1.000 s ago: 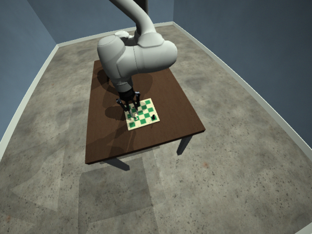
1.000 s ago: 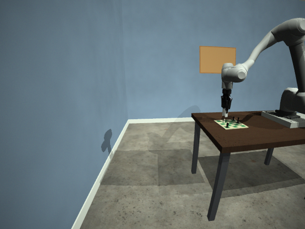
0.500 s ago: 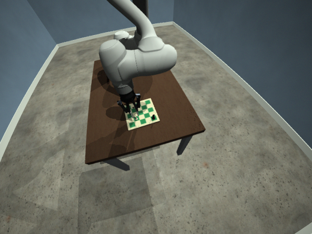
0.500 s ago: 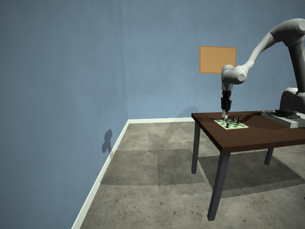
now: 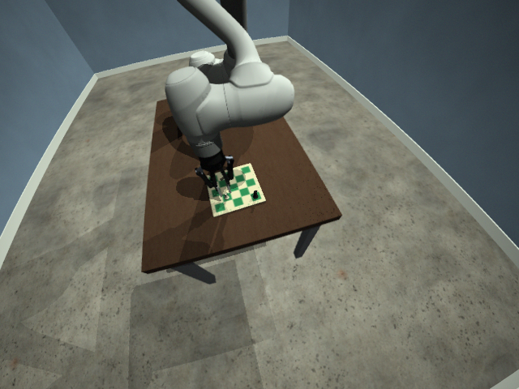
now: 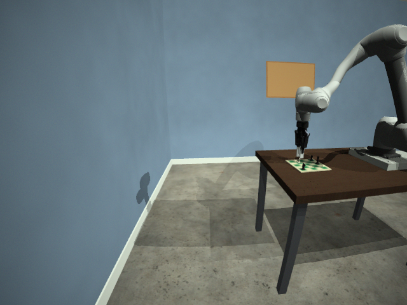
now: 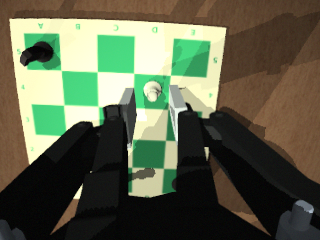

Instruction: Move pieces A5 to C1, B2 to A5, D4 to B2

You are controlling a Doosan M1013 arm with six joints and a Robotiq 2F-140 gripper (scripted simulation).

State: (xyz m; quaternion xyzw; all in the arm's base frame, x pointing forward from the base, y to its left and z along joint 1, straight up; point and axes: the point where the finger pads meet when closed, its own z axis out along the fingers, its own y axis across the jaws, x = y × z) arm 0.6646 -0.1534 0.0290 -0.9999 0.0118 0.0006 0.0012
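The small pale piece lies 60 mm below my hand. From my hand the other things lie so: black chess piece (50 mm ahead, 110 mm to the left, 60 mm below); then cream chessboard (40 mm behind, 40 mm to the left, 80 mm below).
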